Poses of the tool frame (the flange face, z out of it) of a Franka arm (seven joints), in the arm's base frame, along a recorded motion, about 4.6 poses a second.
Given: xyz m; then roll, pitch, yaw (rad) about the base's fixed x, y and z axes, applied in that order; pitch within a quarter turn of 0, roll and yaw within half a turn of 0.
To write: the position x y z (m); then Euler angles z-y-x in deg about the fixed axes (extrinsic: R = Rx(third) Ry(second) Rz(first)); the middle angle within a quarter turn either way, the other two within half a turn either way. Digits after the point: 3 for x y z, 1 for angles.
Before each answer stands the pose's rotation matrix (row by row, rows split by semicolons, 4 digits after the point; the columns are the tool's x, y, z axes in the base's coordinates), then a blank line. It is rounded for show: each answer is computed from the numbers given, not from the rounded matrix.
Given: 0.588 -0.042 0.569 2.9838 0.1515 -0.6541
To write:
0.7845 -0.5821 -0.2139; -0.6015 -0.7982 -0.0340; -0.1509 0.1553 -0.9763

0.588 -0.042 0.569 36.6 -12.4 178.0
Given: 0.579 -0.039 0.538 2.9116 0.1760 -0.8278
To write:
0.6660 -0.6900 -0.2832; -0.7251 -0.6881 -0.0287; -0.1751 0.2244 -0.9586

0.579 -0.039 0.538 46.0 -16.5 178.3
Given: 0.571 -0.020 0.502 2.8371 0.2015 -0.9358
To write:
0.5812 -0.7324 -0.3546; -0.7888 -0.6142 -0.0241; -0.2001 0.2937 -0.9347

0.571 -0.020 0.502 51.6 -20.8 178.5
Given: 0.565 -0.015 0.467 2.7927 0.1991 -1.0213
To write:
0.5119 -0.7661 -0.3886; -0.8359 -0.5485 -0.0200; -0.1978 0.3351 -0.9212

0.565 -0.015 0.467 56.2 -22.9 178.8
